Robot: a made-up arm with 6 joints.
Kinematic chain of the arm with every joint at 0, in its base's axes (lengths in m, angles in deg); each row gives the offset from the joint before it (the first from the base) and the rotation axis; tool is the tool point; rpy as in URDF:
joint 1: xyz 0 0 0.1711 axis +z
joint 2: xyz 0 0 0 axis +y
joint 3: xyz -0.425 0 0.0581 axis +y
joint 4: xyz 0.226 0 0.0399 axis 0.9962 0 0.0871
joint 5: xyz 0 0 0 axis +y
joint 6: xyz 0.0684 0 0.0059 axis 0.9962 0 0.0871
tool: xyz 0 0 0 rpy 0 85 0
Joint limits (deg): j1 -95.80..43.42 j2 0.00..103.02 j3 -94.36..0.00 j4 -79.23..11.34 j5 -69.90..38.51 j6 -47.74..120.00
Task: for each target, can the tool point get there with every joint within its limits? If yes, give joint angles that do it. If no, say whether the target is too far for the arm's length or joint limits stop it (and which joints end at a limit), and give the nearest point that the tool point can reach.
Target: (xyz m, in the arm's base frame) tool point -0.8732 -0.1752 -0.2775
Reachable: no: too far | nearest point -0.5387 -0.1081 0.4644 | short by 0.817 m
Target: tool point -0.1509 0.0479 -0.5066
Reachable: no: joint limits stop it (at a limit: joint 2, joint 3, joint 5) | nearest point -0.1352 0.0429 0.2311 | short by 0.738 m
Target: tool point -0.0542 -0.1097 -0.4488
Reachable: no: joint limits stop it (at a limit: joint 1, joint 2, joint 3, joint 5) | nearest point -0.1013 -0.0993 0.2312 | short by 0.682 m
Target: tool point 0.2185 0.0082 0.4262
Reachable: yes | joints 0.54 80.17 -27.06 -9.20 -34.28 -25.16
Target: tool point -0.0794 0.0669 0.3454
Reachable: yes | joints -40.22 13.03 -8.54 -13.21 0.66 92.34
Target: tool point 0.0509 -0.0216 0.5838
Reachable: yes | joints -66.61 48.32 -46.68 -62.13 -38.96 86.55
